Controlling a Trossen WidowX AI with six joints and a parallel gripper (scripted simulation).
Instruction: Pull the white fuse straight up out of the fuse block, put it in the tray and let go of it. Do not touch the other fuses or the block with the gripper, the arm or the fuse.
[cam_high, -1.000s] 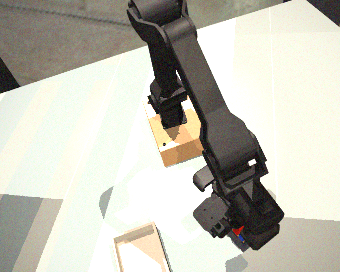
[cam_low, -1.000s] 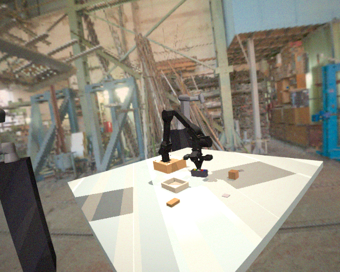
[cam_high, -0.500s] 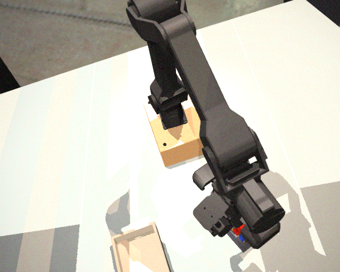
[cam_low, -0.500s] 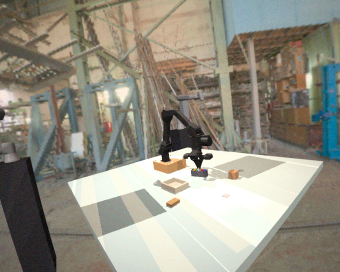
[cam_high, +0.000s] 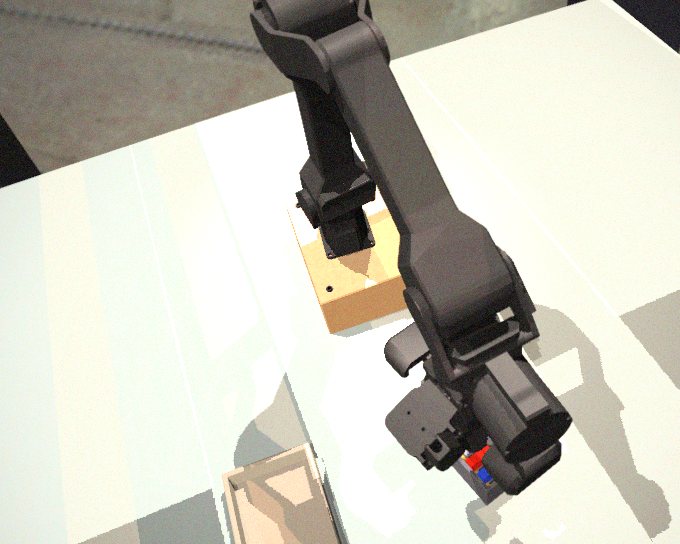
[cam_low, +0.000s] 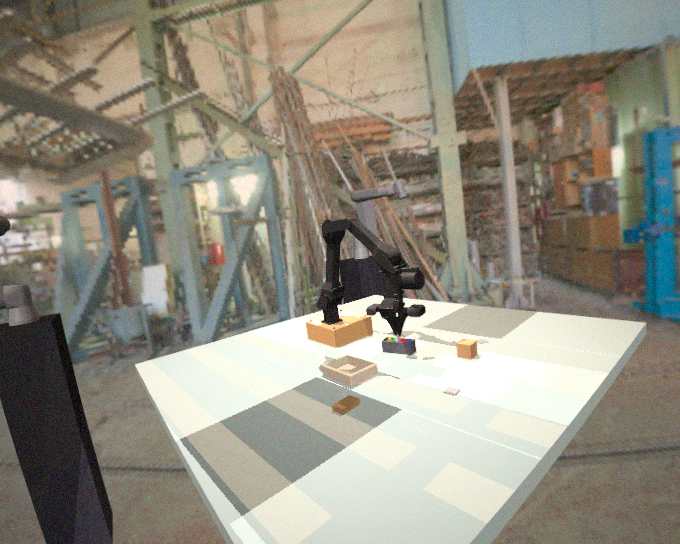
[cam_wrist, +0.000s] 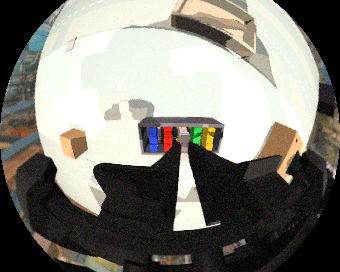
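The red fuse lies 30 mm below my gripper tip, 10 mm to the left of it and 10 mm ahead of it. Also, from my gripper tip: white fuse 10 mm below; then blue fuse 30 mm below, 30 mm ahead, 10 mm to the left; then green fuse 30 mm below, 20 mm behind, 10 mm to the right.
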